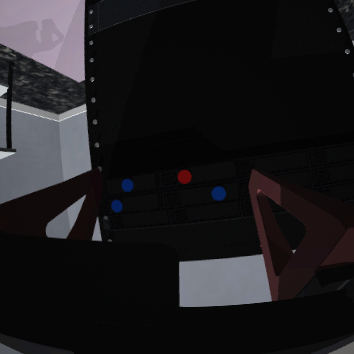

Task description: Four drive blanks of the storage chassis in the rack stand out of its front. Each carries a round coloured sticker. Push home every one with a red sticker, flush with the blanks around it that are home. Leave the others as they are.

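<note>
The dark storage chassis [180, 240] sits low in the rack. One round red sticker [184, 177] shows on a blank in the upper row, second column from the left. A blue sticker [127, 185] is left of it in the upper row, another blue sticker [117, 206] is below that one, and a third blue sticker [218, 193] is right of and below the red one. How far each blank stands out is too dark to tell. My gripper [175, 176] is open and empty, its fingers wide apart in front of the chassis, with the stickers showing between them.
The rack's left post [93, 100] with its row of screws rises at the left, and screws also line the upper right. A grey wall [30, 142] and a black upright [9, 110] stand at the far left. Dark gripper housing covers the bottom.
</note>
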